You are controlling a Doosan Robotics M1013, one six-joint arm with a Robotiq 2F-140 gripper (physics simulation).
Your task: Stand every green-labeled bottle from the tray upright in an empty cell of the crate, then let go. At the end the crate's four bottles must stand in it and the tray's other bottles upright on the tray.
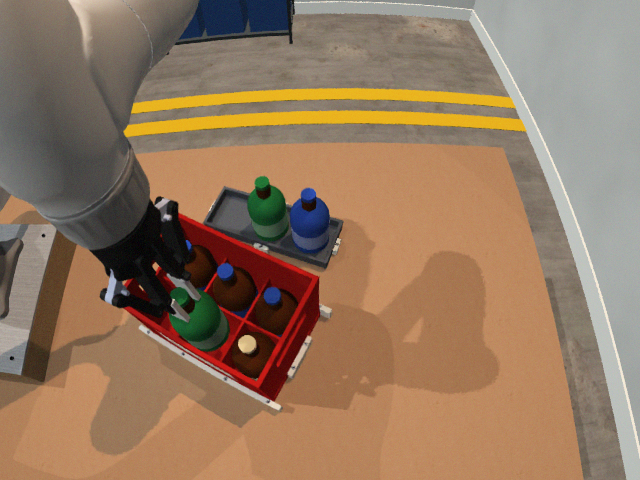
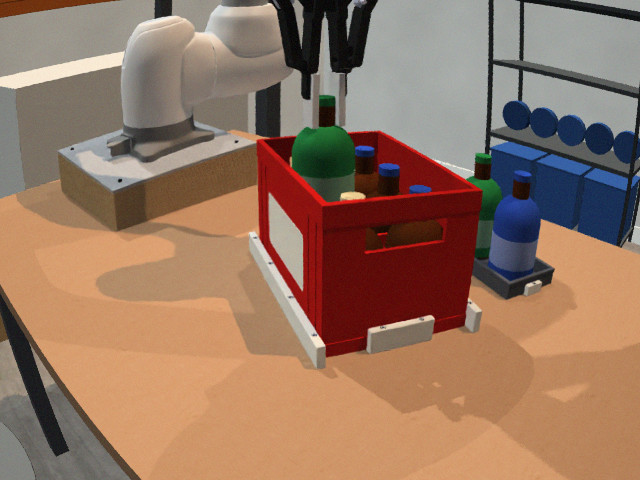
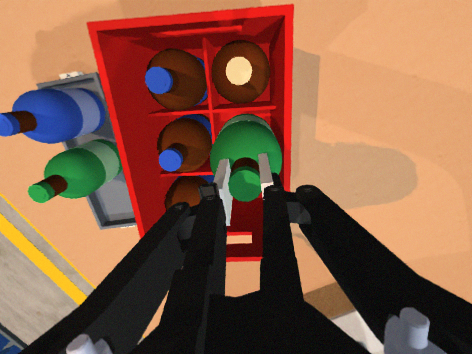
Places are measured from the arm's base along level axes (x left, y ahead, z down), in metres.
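Pixels of known places: gripper, between the fingertips: [image 1: 186,305] [image 2: 323,125] [image 3: 245,170]; arm's base, origin of its link: [image 2: 158,142].
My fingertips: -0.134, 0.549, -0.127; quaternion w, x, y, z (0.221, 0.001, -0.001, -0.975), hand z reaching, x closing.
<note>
For each thing: its top centre in the pictures, then the offset to it from my fingertips, as dx, dy, dz. "pt": a spot on its surface instead.
- cream-capped bottle, centre of its top: [image 3: 238,71] [image 1: 246,343] -0.041, +0.073, +0.058
- red crate, centre of its top: [image 3: 204,161] [image 2: 358,159] [image 1: 209,290] +0.041, +0.021, +0.046
- grey tray, a spot on its surface: [image 1: 227,206] [image 3: 117,212] pt +0.311, +0.007, +0.216
- blue bottle, centre of its top: [image 2: 523,173] [image 1: 308,193] +0.211, +0.183, +0.061
My gripper [image 1: 186,300] [image 2: 327,116] [image 3: 245,170] is shut on the neck of a green bottle [image 1: 199,322] [image 2: 324,155] [image 3: 246,142]. The bottle is upright, its lower part inside the middle cell of the crate's outer row, beside the cream-capped bottle [image 1: 254,356] [image 3: 240,90]. Its base is hidden; its shoulder stands above the near rim of the red crate [image 2: 398,284] [image 3: 190,17]. Three blue-capped brown bottles fill the row nearer the tray. On the grey tray [image 1: 227,206] [image 3: 117,212], another green bottle [image 1: 267,209] [image 3: 77,172] and a blue bottle [image 1: 310,219] [image 2: 516,222] [image 3: 55,115] stand upright.
The crate's red walls and dividers surround the held bottle. The outer row's end cell, nearest the robot base [image 2: 160,139], holds no bottle. White stop blocks [image 2: 400,333] sit along the crate's foot. A shelf rack with blue bins [image 2: 560,188] stands behind the table.
</note>
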